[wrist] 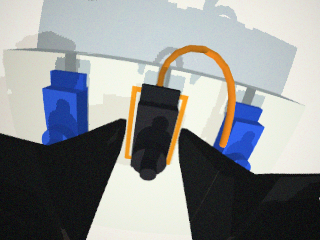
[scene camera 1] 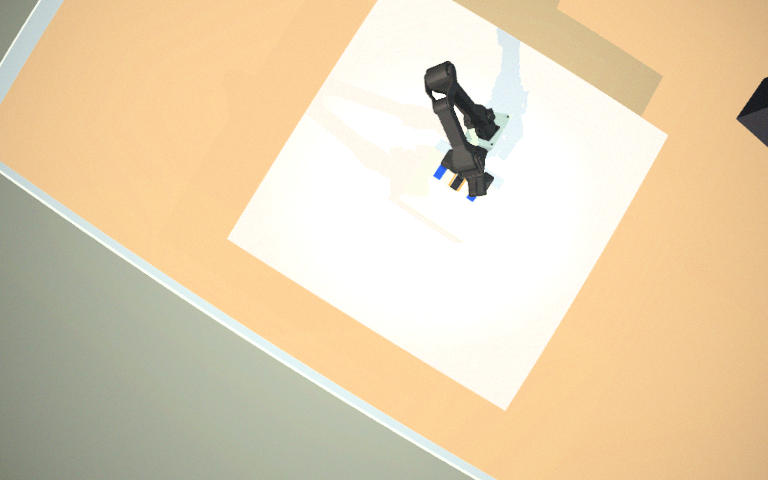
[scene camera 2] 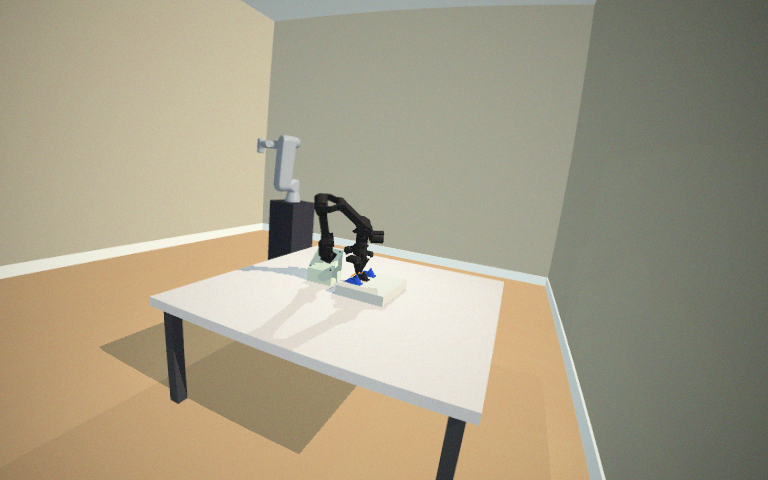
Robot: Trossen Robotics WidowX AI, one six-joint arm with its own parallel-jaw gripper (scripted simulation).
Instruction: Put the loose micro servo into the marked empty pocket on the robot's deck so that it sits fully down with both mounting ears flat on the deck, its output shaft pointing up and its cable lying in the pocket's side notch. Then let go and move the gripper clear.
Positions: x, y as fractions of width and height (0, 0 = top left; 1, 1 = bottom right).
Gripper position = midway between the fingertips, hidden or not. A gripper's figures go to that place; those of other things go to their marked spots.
Labels:
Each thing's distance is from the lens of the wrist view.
my gripper (wrist: 0.48, 0.54): 0.10 m
dark micro servo (wrist: 0.49, 0.47): 0.11 m
deck (wrist: 0.40, 0.84): 0.20 m
The marked spots on the dark micro servo and the deck are 0.13 m apart.

